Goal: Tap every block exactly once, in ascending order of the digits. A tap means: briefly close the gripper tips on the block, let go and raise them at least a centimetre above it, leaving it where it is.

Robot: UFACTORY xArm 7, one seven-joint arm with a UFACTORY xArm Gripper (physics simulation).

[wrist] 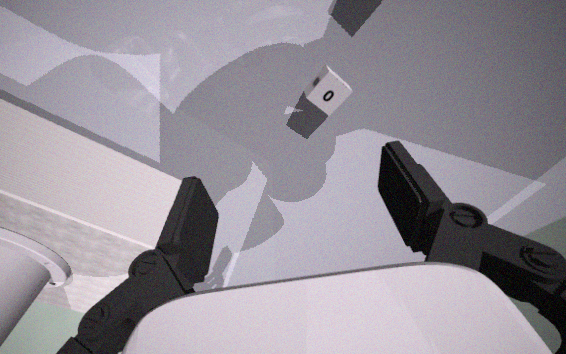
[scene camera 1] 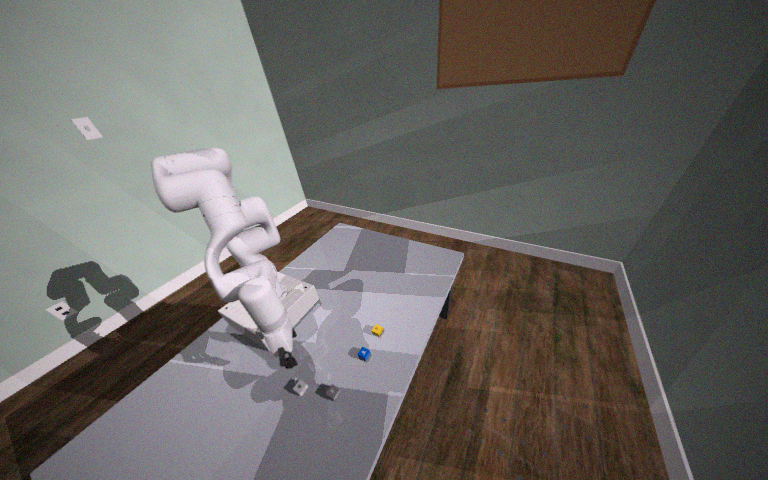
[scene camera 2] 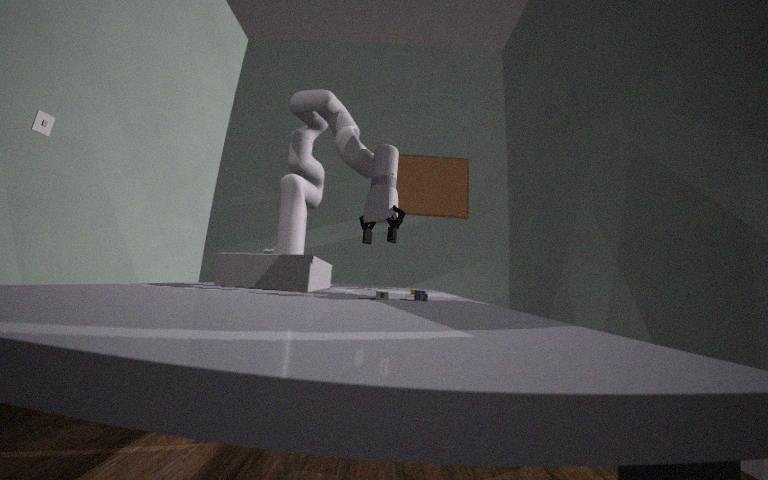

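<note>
A white block [scene camera 1: 300, 387] [scene camera 2: 382, 295] [wrist: 328, 95] sits on the table; the wrist view shows the digit 0 on its top. A grey block [scene camera 1: 331, 391] [scene camera 2: 420, 297] sits beside it in shadow. A blue block [scene camera 1: 364, 353] and a yellow block [scene camera 1: 377, 330] [scene camera 2: 414, 291] sit farther back; the blue one is mostly hidden behind the grey one in scene camera 2. Digits on these three are too small to read. My gripper [scene camera 1: 287, 362] [scene camera 2: 380, 242] [wrist: 292, 180] is open and empty, high above the table, roughly over the white block's area. The white block shows beyond my fingertips in the wrist view.
The pale robot base [scene camera 1: 303, 310] [scene camera 2: 254, 271] [wrist: 90, 165] stands on the table [scene camera 1: 141, 418] [scene camera 2: 339, 362], left of the blocks. The table's right edge runs beyond the blue and yellow blocks, with wooden floor [scene camera 1: 526, 350] past it. Arm shadows cross the tabletop.
</note>
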